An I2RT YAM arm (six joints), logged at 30 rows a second.
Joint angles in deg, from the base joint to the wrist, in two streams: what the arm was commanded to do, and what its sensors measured. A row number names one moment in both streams.
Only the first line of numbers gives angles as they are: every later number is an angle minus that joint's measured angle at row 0.
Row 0, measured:
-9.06, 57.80, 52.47, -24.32, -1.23, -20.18
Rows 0 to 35, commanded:
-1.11, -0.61, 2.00, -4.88, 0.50, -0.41
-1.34, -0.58, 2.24, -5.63, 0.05, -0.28
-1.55, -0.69, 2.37, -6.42, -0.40, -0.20
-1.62, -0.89, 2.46, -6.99, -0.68, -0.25
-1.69, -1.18, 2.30, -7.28, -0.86, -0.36
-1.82, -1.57, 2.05, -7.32, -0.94, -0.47
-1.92, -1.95, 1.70, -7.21, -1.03, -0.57
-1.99, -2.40, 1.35, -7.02, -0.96, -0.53
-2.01, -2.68, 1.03, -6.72, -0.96, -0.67
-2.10, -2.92, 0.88, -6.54, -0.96, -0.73
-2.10, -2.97, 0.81, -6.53, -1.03, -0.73
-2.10, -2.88, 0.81, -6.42, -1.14, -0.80
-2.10, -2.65, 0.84, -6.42, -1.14, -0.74
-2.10, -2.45, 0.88, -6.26, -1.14, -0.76
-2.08, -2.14, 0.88, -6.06, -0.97, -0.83
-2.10, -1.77, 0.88, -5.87, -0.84, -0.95
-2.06, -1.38, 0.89, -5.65, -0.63, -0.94
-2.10, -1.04, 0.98, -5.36, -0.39, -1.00
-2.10, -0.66, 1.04, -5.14, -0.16, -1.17
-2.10, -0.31, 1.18, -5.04, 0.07, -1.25
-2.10, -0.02, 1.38, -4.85, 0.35, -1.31
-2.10, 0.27, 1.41, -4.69, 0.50, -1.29
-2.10, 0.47, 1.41, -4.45, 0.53, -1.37
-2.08, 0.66, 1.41, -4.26, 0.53, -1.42
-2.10, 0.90, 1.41, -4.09, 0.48, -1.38
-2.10, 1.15, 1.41, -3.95, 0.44, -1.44
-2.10, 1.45, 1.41, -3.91, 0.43, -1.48
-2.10, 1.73, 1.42, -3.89, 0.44, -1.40
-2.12, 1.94, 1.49, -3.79, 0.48, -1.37
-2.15, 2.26, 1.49, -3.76, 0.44, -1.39
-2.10, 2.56, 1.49, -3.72, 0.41, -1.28
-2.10, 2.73, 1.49, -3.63, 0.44, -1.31
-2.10, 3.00, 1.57, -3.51, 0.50, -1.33
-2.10, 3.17, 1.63, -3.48, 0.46, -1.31
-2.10, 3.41, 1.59, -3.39, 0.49, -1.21
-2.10, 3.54, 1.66, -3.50, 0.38, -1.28
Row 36, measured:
-1.84, 3.21, 1.02, -4.08, 0.28, -1.08
